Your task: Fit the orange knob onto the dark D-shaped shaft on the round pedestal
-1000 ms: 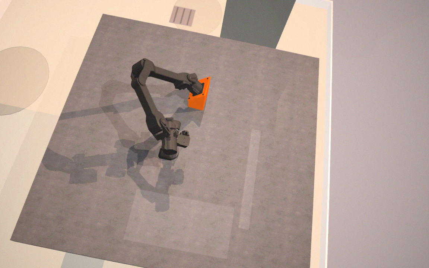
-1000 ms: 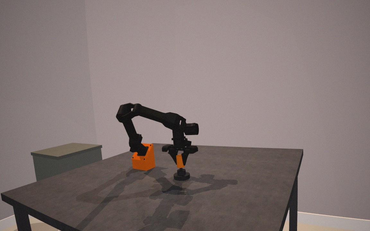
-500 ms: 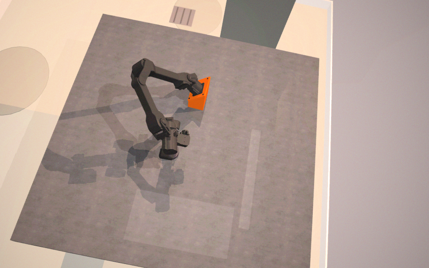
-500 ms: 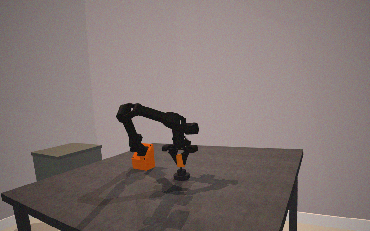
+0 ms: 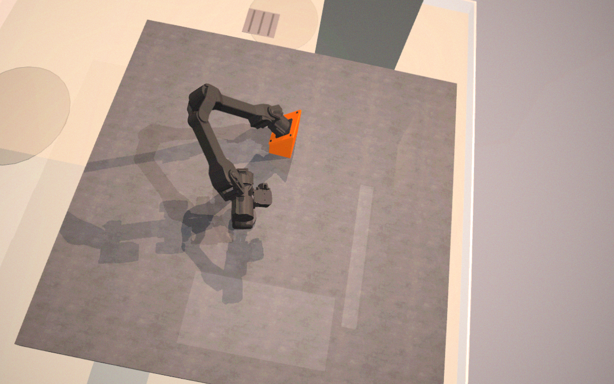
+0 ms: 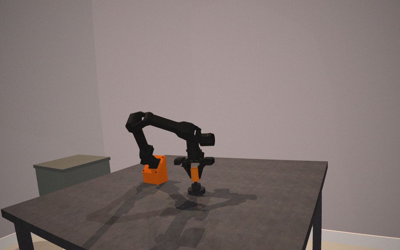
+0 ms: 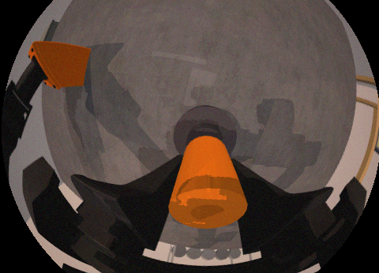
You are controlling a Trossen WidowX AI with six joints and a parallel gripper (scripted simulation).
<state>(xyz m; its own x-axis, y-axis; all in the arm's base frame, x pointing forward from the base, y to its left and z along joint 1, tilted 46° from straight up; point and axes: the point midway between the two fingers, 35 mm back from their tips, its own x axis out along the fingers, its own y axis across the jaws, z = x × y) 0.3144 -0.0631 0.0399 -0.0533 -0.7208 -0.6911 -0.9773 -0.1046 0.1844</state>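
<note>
Now: the orange knob 20 mm above my gripper tip. The rest, counted from my gripper tip: dark round pedestal (40 mm below).
</note>
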